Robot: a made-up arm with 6 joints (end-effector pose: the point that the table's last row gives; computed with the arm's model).
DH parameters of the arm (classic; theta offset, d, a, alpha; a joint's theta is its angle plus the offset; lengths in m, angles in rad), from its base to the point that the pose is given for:
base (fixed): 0.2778 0 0.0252 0
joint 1: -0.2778 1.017 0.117 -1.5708
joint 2: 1.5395 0 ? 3.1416
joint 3: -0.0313 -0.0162 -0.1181 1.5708
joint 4: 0 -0.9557 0.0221 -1.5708
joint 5: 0 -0.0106 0.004 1.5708
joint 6: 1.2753 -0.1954 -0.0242 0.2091
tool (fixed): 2.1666 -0.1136 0 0
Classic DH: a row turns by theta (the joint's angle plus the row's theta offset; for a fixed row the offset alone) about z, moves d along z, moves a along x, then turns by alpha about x.
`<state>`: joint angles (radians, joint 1 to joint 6).
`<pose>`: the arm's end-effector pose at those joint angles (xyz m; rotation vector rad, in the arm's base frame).
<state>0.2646 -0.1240 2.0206 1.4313 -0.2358 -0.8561</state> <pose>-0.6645 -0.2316 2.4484 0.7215 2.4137 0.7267</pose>
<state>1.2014 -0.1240 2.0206 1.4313 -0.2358 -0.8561</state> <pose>-0.1916 -0.6892 2.4484 -0.4835 2.6886 1.0443</pose>
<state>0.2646 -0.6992 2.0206 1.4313 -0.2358 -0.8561</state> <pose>-1.2849 -0.3997 1.7588 0.4919 1.8694 0.9695</pose>
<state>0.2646 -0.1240 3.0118 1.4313 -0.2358 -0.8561</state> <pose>-1.1321 -0.3583 1.3470 0.3312 1.4630 1.0851</pose>
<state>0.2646 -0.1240 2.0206 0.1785 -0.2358 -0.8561</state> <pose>-0.6320 -0.1675 2.4795 -0.8899 2.5081 0.2538</pose>
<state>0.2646 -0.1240 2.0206 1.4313 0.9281 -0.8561</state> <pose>-0.7035 0.0725 2.3051 0.7605 1.7028 -0.4106</pose>
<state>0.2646 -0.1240 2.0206 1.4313 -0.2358 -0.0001</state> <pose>-0.6420 -0.2236 2.4631 1.8237 2.0356 0.7810</pose>
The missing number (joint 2, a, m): -0.4379
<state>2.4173 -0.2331 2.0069 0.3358 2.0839 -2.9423</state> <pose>0.5636 -0.5920 1.8640 -0.5877 -0.3112 -0.4137</pose>
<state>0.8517 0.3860 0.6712 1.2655 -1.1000 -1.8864</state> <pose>1.0893 0.8118 1.7854 0.0340 -1.5845 -0.5915</pose>
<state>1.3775 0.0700 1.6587 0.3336 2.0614 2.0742</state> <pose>-0.1488 -0.2026 2.2880 -1.1875 -1.0716 -2.5468</pose>
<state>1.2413 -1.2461 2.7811 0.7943 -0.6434 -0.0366</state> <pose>-0.2377 -1.0611 0.2206 -0.5507 1.1574 2.2015</pose>
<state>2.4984 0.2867 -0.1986 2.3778 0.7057 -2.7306</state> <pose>-1.0987 0.6772 0.8920 1.0584 0.1240 2.4574</pose>
